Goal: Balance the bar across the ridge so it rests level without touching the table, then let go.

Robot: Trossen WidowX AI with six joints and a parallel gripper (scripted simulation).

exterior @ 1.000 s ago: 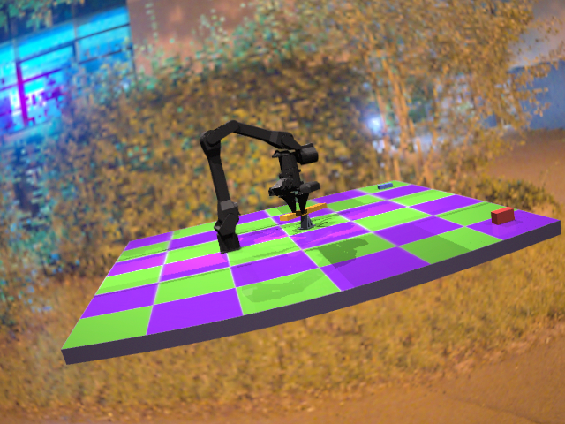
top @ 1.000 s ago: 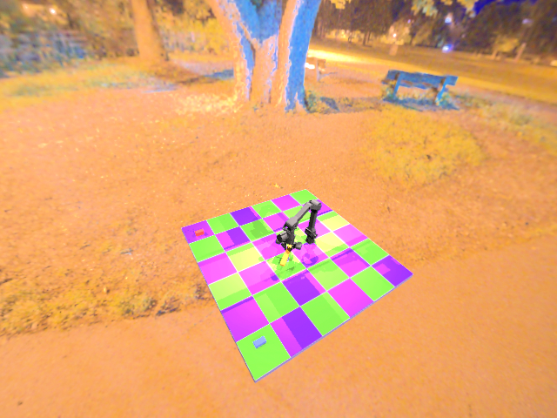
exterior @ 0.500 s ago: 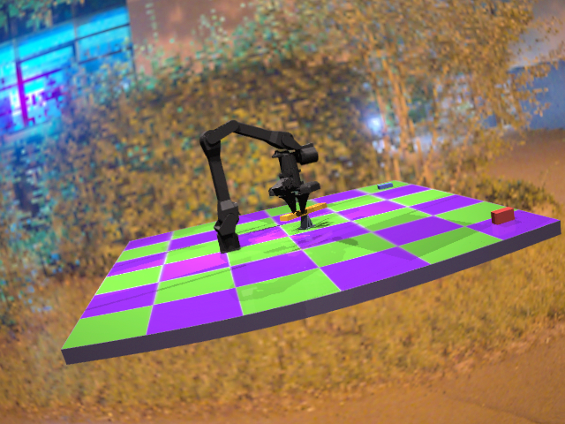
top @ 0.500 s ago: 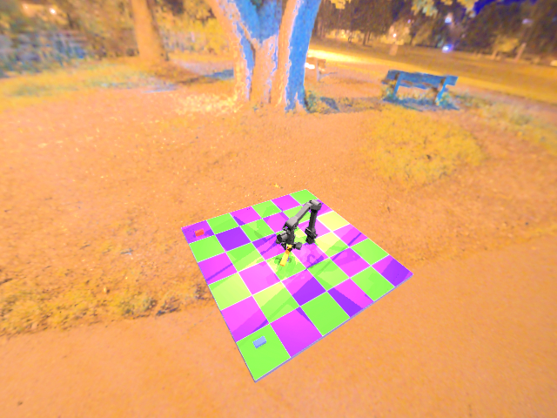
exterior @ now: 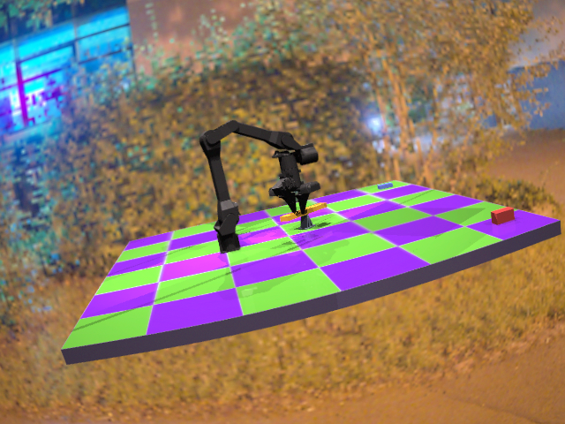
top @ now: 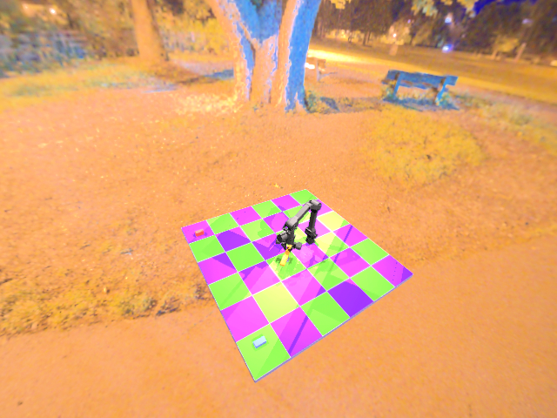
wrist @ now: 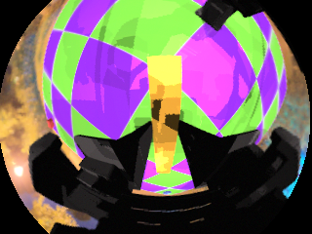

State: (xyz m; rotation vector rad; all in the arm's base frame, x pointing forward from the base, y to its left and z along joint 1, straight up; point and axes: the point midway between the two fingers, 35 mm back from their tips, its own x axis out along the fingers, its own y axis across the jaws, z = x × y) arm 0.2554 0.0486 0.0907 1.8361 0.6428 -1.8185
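Now: the bar 20 mm to the left of my gripper tip and 20 mm ahead of it. Round my gripper tip: blue block 480 mm ahead, 450 mm to the left, 50 mm below; then red block 550 mm to the right, 480 mm ahead, 40 mm below.
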